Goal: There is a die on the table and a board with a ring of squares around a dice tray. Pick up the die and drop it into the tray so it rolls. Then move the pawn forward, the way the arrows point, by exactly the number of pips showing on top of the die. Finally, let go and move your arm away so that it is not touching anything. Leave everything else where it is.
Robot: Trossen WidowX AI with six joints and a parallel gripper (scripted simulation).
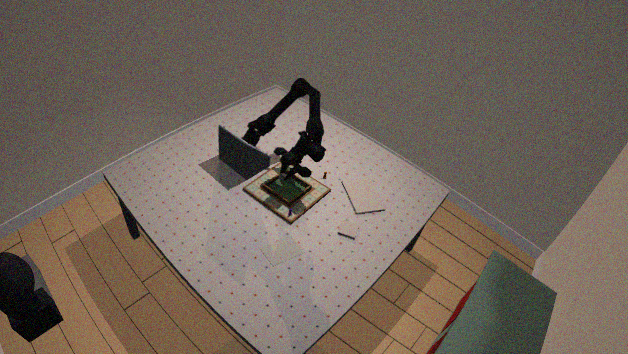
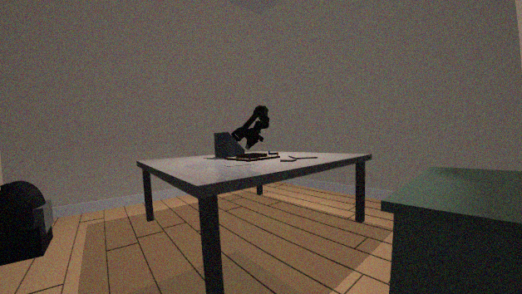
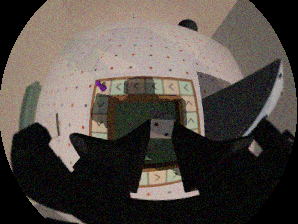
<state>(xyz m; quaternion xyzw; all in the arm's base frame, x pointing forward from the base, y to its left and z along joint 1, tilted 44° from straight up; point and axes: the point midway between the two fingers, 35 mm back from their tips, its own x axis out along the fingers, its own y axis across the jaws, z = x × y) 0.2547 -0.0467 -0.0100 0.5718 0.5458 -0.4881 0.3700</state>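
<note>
The purple pawn is 120 mm ahead of my gripper tip, 100 mm to the right of it and 50 mm below it. Round my gripper tip: grey die right at my gripper tip; then orange piece 210 mm to the left, 100 mm ahead, 60 mm below; then green dice tray 70 mm below, 20 mm to the left, 20 mm ahead.
</note>
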